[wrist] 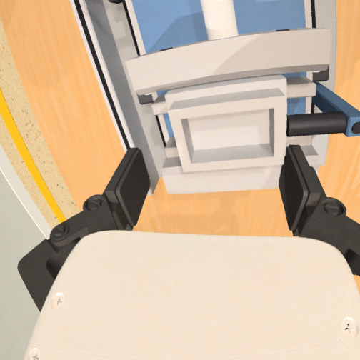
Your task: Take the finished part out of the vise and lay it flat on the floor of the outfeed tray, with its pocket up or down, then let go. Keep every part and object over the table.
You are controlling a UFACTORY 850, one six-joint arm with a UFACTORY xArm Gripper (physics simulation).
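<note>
The finished part [276, 145] is a pale grey block with a rectangular pocket that faces up toward the camera. It sits in the vise [230, 60], between the wide jaw above it in the view and the jaw at its lower edge. My gripper [211, 164] is open and empty. Its two black fingers stand wide apart, on the left and right, beside the lower end of the vise and just below the part in the view. How high they are over the part is hard to tell. The outfeed tray does not show.
A blue handle with a black grip [316, 124] sticks out to the right of the part, close to the right finger. A grey rail [117, 75] runs along the vise's left side. A speckled strip with a yellow line [30, 150] lies at the far left of the wooden table [60, 100].
</note>
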